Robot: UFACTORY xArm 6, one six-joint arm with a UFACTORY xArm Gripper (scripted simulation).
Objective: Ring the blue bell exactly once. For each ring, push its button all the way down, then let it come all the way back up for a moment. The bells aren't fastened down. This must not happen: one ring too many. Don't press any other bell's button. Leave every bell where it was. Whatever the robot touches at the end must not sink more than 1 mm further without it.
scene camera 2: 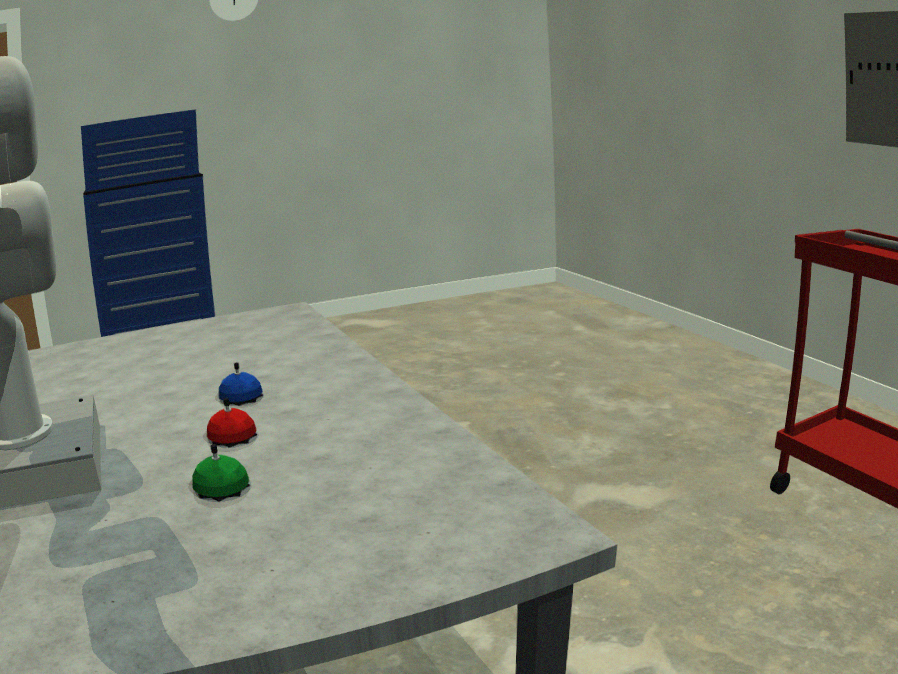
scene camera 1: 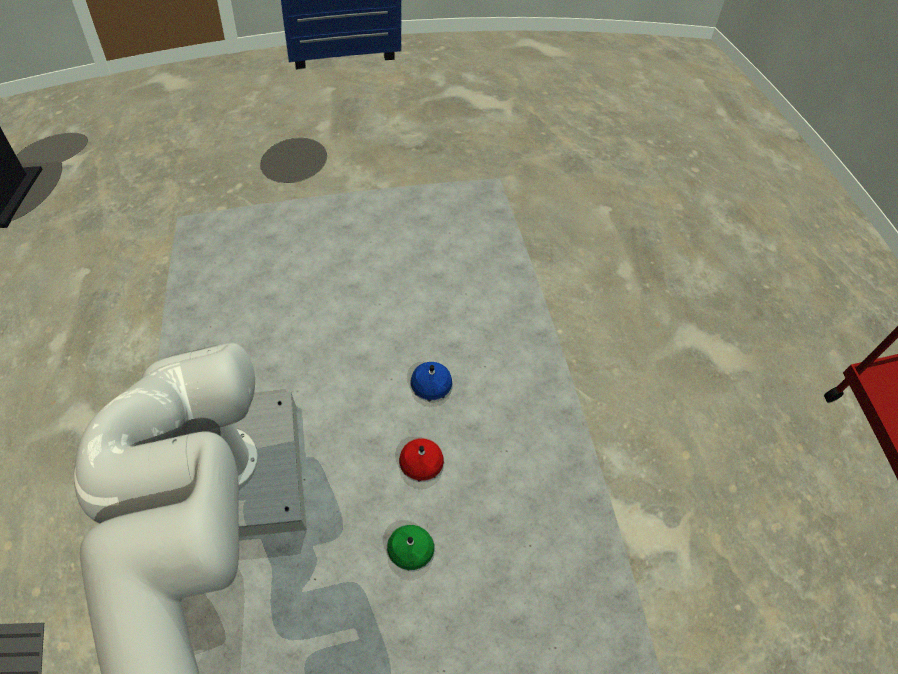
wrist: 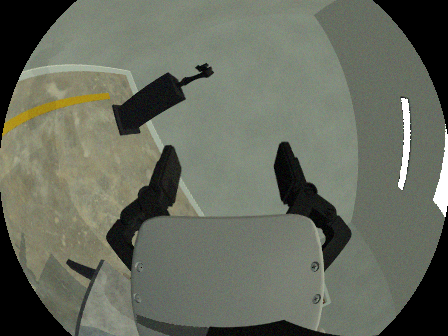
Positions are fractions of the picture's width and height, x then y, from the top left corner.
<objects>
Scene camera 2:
green bell: 0.24,0.71
red bell: 0.26,0.63
blue bell: 0.27,0.57
</objects>
